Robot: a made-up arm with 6 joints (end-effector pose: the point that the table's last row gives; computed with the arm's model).
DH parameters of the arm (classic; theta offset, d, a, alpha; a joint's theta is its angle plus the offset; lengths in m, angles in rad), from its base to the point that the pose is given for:
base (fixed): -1.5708 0.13 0 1.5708
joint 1: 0.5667 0 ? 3.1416
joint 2: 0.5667 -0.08 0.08 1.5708
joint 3: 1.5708 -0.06 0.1 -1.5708
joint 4: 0 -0.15 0.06 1.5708
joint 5: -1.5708 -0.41 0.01 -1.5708
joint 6: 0 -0.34 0.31 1.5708
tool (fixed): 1.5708 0.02 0 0
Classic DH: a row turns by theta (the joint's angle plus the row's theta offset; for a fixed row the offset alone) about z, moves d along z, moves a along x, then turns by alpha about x.
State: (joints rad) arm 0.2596 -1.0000 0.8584 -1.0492 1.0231 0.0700
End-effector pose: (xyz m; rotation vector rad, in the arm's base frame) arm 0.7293 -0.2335 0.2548 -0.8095 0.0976 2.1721
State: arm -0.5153 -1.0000 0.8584 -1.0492 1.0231 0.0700
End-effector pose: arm 0.7293 -0.2542 0.0558 -0.3529 -0.7009 1.9653
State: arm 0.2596 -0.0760 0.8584 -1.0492 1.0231 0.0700
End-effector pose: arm 0.7293 -0.1989 0.1275 -0.2621 -0.8418 1.8998
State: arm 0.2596 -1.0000 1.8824 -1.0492 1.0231 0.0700
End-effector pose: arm 0.3340 -0.0230 -0.3996 0.3231 0.4800 2.6743
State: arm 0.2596 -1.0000 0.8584 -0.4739 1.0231 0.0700
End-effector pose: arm 0.6589 -0.4732 0.2634 -0.8280 0.7383 1.8739
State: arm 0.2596 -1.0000 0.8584 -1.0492 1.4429 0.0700
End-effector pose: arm 0.7274 -0.0502 0.1890 -0.8816 0.3056 2.5499
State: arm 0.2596 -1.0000 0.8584 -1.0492 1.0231 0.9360
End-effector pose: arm 0.7886 -0.3754 0.0444 -0.2974 0.9571 1.8478
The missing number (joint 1, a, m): 0.1304
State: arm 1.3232 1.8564 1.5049 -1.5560 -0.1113 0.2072
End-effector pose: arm 0.3830 0.6130 0.1504 1.7579 -1.4485 0.9761
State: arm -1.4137 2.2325 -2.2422 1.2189 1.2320 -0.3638
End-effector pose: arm -0.4706 -0.5622 0.1878 -1.5586 -0.9217 -0.1866
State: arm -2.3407 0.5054 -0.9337 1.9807 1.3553 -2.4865
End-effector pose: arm -0.4343 0.2568 -0.3483 2.1462 -0.9143 0.1427
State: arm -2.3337 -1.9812 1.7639 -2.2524 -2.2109 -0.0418
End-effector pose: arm -0.4618 0.1882 0.2572 2.3530 1.0072 -0.0586
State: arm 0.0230 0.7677 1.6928 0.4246 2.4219 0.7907
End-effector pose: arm 0.0765 0.6078 -0.2490 0.6722 -0.5530 -2.1933
